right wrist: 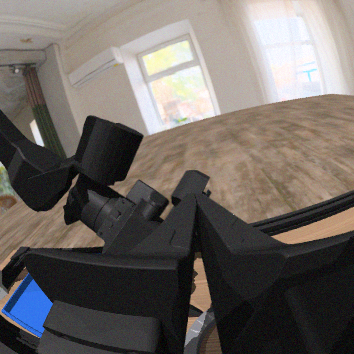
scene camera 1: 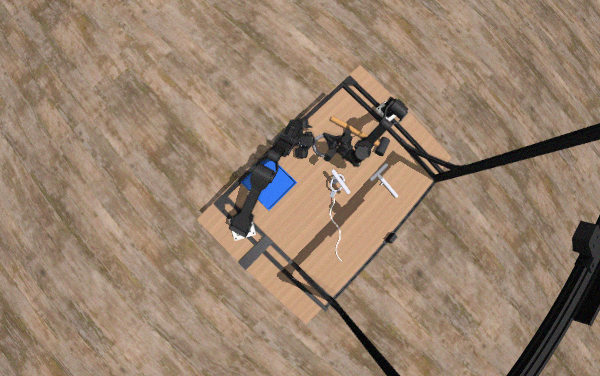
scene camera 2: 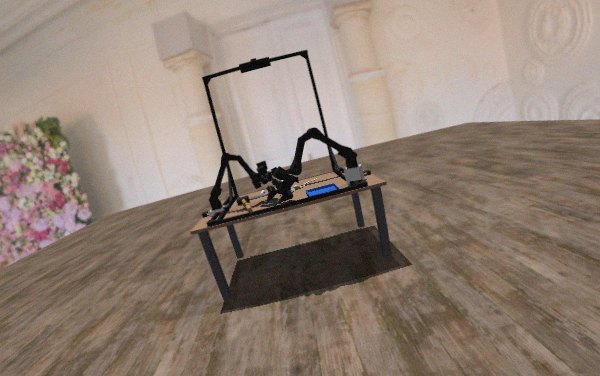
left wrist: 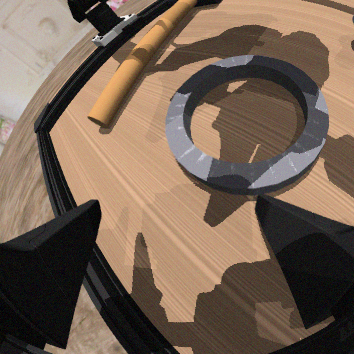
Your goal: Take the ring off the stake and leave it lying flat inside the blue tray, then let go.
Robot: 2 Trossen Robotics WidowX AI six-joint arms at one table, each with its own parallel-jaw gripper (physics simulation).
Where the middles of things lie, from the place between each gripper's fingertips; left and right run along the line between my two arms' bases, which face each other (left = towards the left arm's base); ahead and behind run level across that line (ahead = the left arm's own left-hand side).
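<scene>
The hammer (left wrist: 102, 112) sits 140 mm behind my left hand, and 230 mm to the right of it. Counting from that same left hand, I find the blue tray (scene camera 1: 283, 182) 10 mm below, 50 mm behind and 310 mm to the left.
My right gripper, for its part, is 140 mm above the hammer, 100 mm past it and 220 mm to the left of it. As for the blue tray, it is 150 mm below my right hand, 10 mm behind it and 320 mm to the left of it.
</scene>
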